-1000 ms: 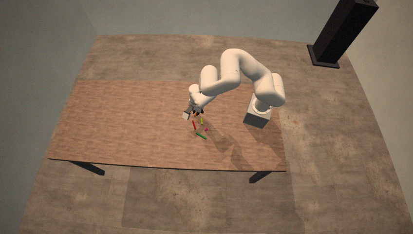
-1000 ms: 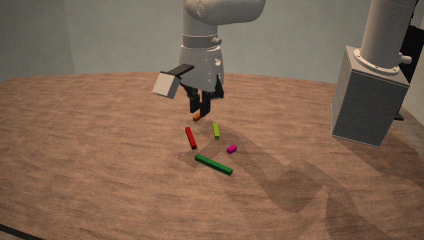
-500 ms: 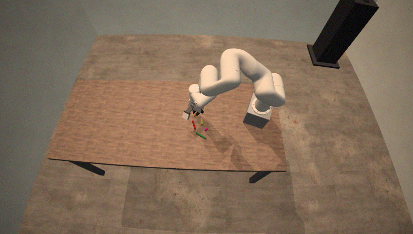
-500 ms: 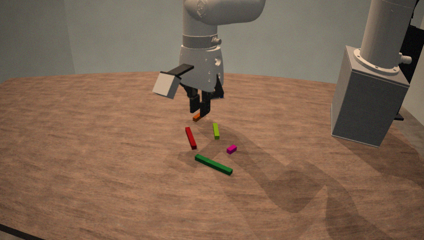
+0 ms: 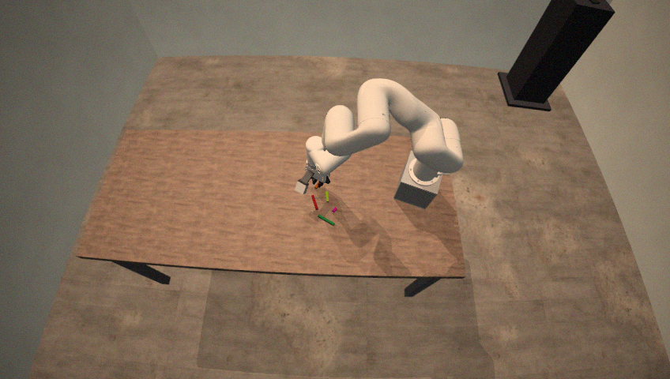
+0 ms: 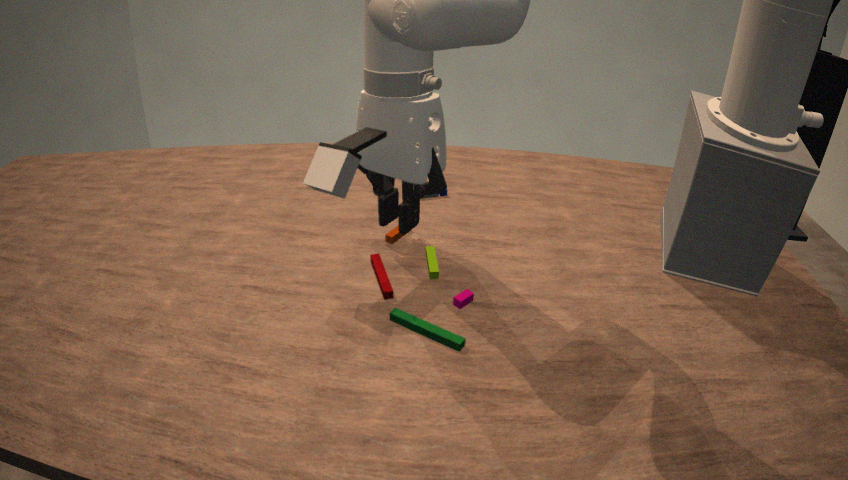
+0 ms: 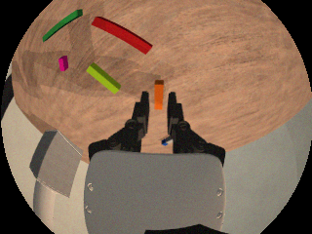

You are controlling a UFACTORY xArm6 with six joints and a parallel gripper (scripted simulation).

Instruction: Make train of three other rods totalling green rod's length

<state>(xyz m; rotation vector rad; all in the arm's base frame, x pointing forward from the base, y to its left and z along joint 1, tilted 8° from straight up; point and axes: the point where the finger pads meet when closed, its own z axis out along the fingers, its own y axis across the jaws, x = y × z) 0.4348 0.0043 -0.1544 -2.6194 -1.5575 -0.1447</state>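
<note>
Right now my hand is 30 mm above the orange rod. Round my hand: red rod (10 mm ahead, 90 mm to the left, 30 mm below); grey rod (20 mm behind, 110 mm to the right, 30 mm below); lime rod (50 mm behind, 60 mm to the left, 30 mm below).
</note>
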